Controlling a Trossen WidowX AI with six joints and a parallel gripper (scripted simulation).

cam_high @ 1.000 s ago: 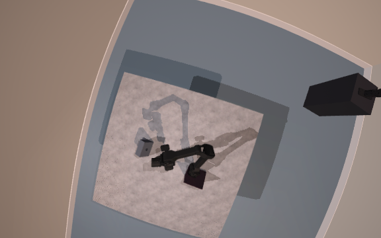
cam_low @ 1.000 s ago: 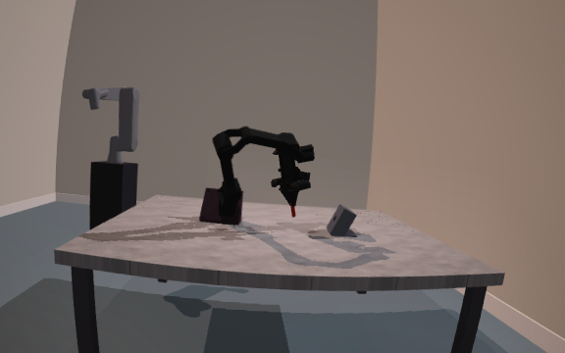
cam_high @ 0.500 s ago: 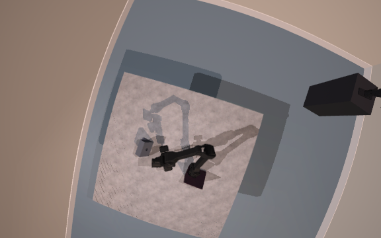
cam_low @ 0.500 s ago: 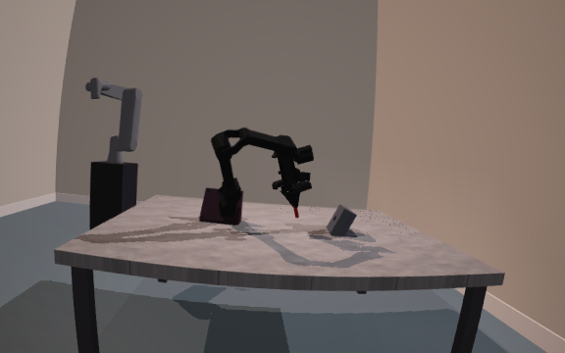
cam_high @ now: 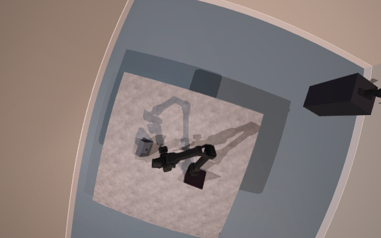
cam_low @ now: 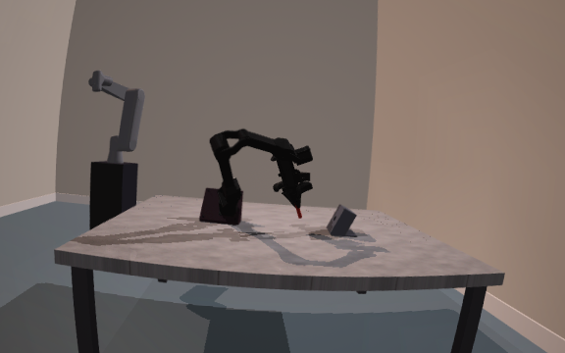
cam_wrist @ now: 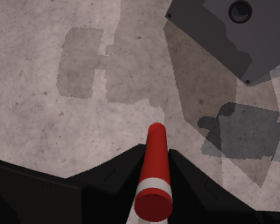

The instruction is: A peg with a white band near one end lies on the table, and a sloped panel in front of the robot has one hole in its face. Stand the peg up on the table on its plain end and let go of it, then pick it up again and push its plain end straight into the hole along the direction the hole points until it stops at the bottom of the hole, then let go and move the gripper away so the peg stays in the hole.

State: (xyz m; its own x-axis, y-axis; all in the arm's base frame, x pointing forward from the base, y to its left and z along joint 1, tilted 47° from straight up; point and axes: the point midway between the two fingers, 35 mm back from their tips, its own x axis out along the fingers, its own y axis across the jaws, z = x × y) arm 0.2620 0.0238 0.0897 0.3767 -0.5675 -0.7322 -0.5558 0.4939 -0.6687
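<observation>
The sloped panel lies 17 cm ahead of my gripper tip, 4 cm below it and 2 cm to the left of it. From my gripper tip the other things lie so: red peg (1 cm behind, 1 cm above).
</observation>
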